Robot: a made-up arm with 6 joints.
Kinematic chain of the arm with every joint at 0, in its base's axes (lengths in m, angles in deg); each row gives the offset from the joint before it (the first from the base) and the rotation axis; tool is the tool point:
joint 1: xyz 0 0 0.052 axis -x
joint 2: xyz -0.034 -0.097 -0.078 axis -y
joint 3: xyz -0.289 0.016 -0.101 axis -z
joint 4: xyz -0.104 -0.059 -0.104 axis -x
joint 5: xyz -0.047 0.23 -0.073 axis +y
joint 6: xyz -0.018 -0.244 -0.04 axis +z
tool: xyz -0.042 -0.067 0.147
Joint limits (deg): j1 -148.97..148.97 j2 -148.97..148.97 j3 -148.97..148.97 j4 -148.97..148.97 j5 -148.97..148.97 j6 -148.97..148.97
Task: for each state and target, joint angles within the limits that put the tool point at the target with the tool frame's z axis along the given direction. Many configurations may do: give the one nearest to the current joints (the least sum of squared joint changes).
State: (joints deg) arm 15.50 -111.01 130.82 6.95 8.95 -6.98
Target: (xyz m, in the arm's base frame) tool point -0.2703 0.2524 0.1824 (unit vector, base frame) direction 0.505 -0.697 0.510
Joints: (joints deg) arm 68.09 -73.90 76.79 47.81 57.74 17.26
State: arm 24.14 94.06 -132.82 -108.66 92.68 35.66
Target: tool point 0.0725 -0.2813 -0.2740 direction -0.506 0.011 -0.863
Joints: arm 15.44 79.26 -148.97 -142.54 115.56 47.92
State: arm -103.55 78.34 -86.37 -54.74 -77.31 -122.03
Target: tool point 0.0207 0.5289 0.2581 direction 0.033 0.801 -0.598
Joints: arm -148.60 69.00 -95.29 -68.88 -89.60 -135.21
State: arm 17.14 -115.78 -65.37 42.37 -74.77 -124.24
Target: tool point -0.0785 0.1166 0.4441 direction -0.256 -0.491 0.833
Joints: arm 65.77 -148.97 -103.08 50.04 -93.68 -146.68
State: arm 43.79 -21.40 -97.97 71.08 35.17 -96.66
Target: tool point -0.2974 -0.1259 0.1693 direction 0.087 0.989 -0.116
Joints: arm 42.07 -49.70 -103.82 22.11 61.68 -69.79
